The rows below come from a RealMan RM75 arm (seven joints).
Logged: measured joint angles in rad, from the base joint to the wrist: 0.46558 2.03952 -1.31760 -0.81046 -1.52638 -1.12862 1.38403; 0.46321 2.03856 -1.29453 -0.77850 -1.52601 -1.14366 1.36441; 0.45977 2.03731 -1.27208 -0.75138 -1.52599 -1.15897 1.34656; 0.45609 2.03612 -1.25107 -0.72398 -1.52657 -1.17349 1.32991; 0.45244 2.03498 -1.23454 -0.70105 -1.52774 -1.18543 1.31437; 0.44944 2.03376 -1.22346 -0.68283 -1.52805 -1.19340 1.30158; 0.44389 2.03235 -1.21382 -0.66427 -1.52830 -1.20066 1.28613; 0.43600 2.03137 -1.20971 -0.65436 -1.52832 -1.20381 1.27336; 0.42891 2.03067 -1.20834 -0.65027 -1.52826 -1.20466 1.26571; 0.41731 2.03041 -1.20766 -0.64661 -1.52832 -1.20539 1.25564; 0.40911 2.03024 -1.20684 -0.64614 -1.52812 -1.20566 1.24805; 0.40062 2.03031 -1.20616 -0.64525 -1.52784 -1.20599 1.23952
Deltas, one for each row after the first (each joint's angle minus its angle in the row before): -0.00237 -0.00096 0.02307 0.03196 0.00037 -0.01504 -0.01962; -0.00344 -0.00125 0.02245 0.02712 0.00002 -0.01531 -0.01785; -0.00368 -0.00119 0.02101 0.02740 -0.00058 -0.01452 -0.01665; -0.00365 -0.00114 0.01653 0.02293 -0.00117 -0.01194 -0.01554; -0.00300 -0.00122 0.01108 0.01822 -0.00031 -0.00797 -0.01279; -0.00555 -0.00141 0.00964 0.01856 -0.00025 -0.00726 -0.01545; -0.00789 -0.00098 0.00411 0.00991 -0.00002 -0.00315 -0.01277; -0.00709 -0.00070 0.00137 0.00409 0.00006 -0.00085 -0.00765; -0.01160 -0.00026 0.00068 0.00366 -0.00006 -0.00073 -0.01007; -0.00820 -0.00017 0.00082 0.00047 0.00020 -0.00027 -0.00759; -0.00849 0.00007 0.00068 0.00089 0.00028 -0.00033 -0.00853
